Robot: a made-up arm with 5 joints.
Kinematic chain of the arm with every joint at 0, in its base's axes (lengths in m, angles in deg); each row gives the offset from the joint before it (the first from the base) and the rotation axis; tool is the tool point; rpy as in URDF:
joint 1: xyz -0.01 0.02 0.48 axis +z
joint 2: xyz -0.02 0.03 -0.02 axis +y
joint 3: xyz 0.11 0 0.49 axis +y
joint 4: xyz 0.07 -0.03 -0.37 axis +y
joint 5: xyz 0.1 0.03 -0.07 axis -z
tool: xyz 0.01 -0.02 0 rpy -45.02 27.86 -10.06
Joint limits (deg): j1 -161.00..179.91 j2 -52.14..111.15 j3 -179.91..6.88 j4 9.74..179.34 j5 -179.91..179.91
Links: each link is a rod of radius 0.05 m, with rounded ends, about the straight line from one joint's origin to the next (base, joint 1, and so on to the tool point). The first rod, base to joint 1, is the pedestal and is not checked.
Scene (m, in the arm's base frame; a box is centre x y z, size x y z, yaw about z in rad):
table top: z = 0
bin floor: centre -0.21 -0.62 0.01 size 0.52 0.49 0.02 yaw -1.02
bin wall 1: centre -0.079 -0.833 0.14 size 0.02 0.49 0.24 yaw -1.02
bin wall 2: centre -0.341 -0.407 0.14 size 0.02 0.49 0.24 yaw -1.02
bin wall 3: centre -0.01 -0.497 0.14 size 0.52 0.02 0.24 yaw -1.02
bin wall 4: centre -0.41 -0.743 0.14 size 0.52 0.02 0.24 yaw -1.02
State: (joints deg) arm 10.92 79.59 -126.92 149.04 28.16
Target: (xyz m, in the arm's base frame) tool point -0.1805 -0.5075 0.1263
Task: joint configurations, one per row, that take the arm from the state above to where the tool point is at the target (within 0.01 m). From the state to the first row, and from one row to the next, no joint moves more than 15 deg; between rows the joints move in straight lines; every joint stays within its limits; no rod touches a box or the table.
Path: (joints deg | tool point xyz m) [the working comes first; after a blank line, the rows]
Joints at the target: -108.70 76.89 -97.03 158.27 27.35
Straight joint move there: touches bin wall 1, bin wall 3.

1: -3.49 69.54 -121.65 148.15 26.39 | 0.7215 -0.0170 0.2641
2: -17.89 59.48 -116.39 147.26 24.61 | 0.6924 -0.1987 0.3704
3: -32.30 49.43 -111.12 146.36 22.84 | 0.6047 -0.3595 0.4738
4: -46.70 39.38 -105.86 145.47 21.06 | 0.4715 -0.4797 0.5719
5: -61.11 29.32 -100.59 144.58 19.29 | 0.3115 -0.5464 0.6622
6: -75.51 19.27 -95.33 143.69 17.51 | 0.1468 -0.5552 0.7427
7: -83.81 33.67 -95.75 147.33 19.97 | 0.0669 -0.6171 0.5874
8: -92.11 48.08 -96.18 150.98 22.43 | -0.0262 -0.6292 0.4271
9: -100.40 62.49 -96.60 154.62 24.89 | -0.1143 -0.5906 0.2705
10: -108.70 76.89 -97.03 158.27 27.35 | -0.1805 -0.5075 0.1263

